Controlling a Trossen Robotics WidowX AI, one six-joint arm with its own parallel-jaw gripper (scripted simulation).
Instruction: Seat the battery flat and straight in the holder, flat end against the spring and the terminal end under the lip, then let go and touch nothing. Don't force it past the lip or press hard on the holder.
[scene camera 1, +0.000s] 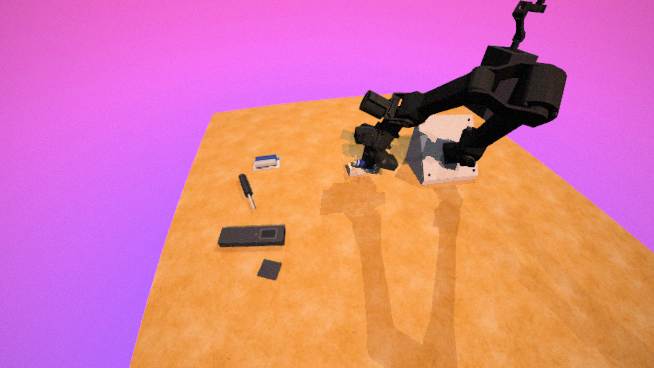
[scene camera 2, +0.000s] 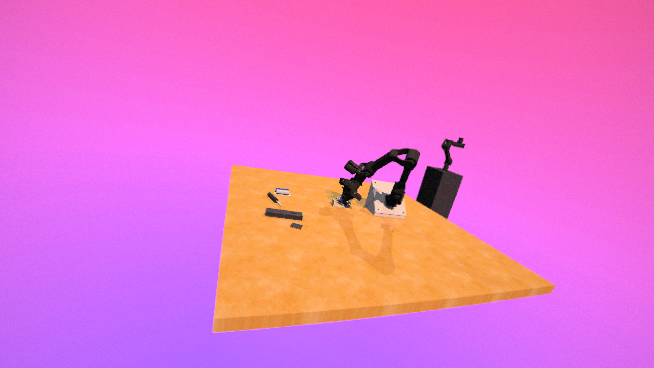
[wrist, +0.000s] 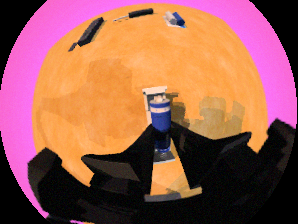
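The gripper (scene camera 1: 362, 165) is visible, and the wrist view shows it too (wrist: 161, 125). The scene also has a battery (wrist: 160, 112) and a black remote (scene camera 1: 274, 235).
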